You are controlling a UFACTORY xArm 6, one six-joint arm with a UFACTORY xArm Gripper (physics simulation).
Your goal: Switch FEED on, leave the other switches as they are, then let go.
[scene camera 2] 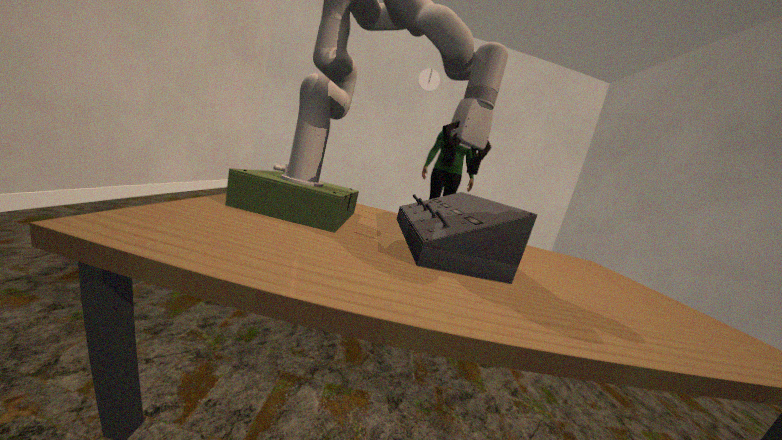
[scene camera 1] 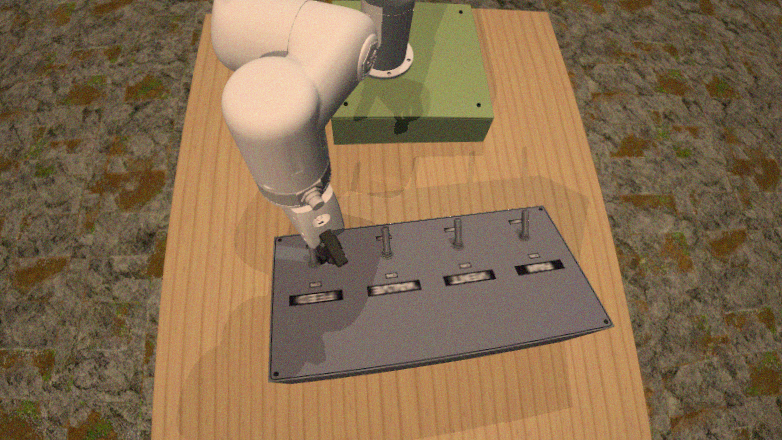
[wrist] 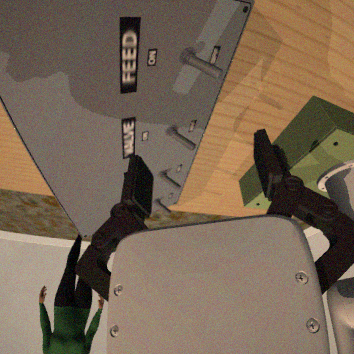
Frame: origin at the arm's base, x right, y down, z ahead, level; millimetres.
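Where they show: gripper, fingertip midpoint: [scene camera 2: 459,169] [wrist: 197,154]; arm's base, link origin: [scene camera 2: 302,182] [scene camera 1: 382,56] [wrist: 342,174].
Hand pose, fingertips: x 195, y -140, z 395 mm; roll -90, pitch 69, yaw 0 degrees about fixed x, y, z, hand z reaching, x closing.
Note:
Things, the pixels of their top centre, and the offset from my fingertips. "spot": a spot on its surface instead. Level surfaces: height alone.
- FEED lever, top centre: [wrist: 205,73] [scene camera 1: 310,245] [scene camera 2: 443,211] dz -16, dx +11, dy +109 mm
- label, surface spot: [wrist: 152,57] spot: dz +42, dx +17, dy +126 mm
- VALVE lever, top centre: [wrist: 182,148] [scene camera 1: 386,236] dz -4, dx -108, dy +109 mm
- wooden table, surface height: dy +239 mm
The grey switch panel [scene camera 1: 464,322] [scene camera 2: 475,246] [wrist: 50,40] carries a row of upright levers. The FEED lever [scene camera 1: 312,258] [scene camera 2: 441,218] [wrist: 202,64] leans away from its ON label [wrist: 152,57]. In scene camera 1 it is partly hidden by the gripper. The VALVE lever [scene camera 1: 386,241] [wrist: 183,139] and two further levers [scene camera 1: 457,233] [scene camera 1: 524,224] lean the same way; the labels of those two are too blurred to read. My gripper [scene camera 1: 331,256] [scene camera 2: 463,158] [wrist: 197,154] is open and empty. It hangs well above the panel, apart from all levers.
The panel stands on a wooden table [scene camera 1: 218,339] [scene camera 2: 246,257]. The arm's green base block [scene camera 1: 412,130] [scene camera 2: 284,202] [wrist: 295,150] stands behind the lever side of the panel. A person in a green top [scene camera 2: 448,166] [wrist: 71,325] stands beyond the table.

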